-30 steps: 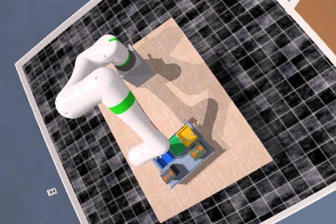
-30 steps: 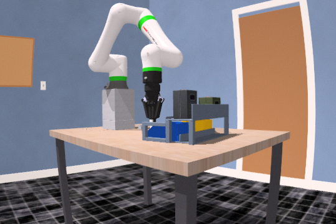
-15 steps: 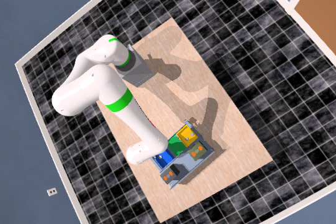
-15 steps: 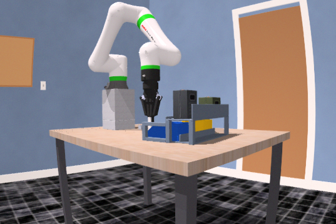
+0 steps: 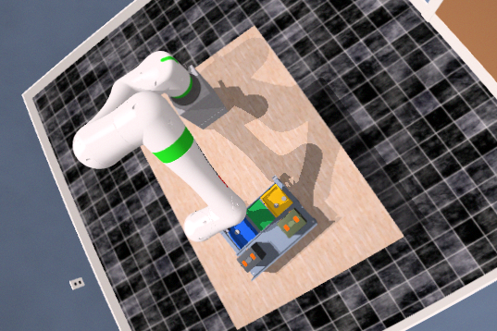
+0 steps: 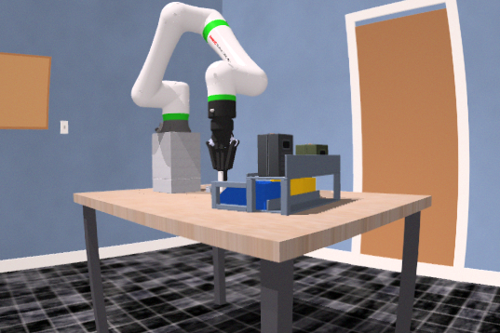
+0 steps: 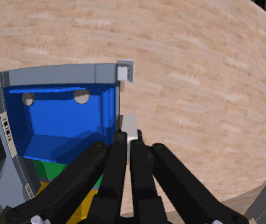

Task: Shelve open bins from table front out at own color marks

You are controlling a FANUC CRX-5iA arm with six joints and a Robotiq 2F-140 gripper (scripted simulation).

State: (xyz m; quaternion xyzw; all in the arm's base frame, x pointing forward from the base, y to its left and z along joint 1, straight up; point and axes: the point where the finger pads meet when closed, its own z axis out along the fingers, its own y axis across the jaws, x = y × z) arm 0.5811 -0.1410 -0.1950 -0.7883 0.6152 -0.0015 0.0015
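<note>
Right now my hand is 110 mm short of the blue bin, 30 mm to the right of it and 40 mm above it. The rest, counted from my hand: yellow bin 50 mm ahead, 250 mm to the left, 40 mm below; then dark box 200 mm ahead, 50 mm to the left, 80 mm above.
</note>
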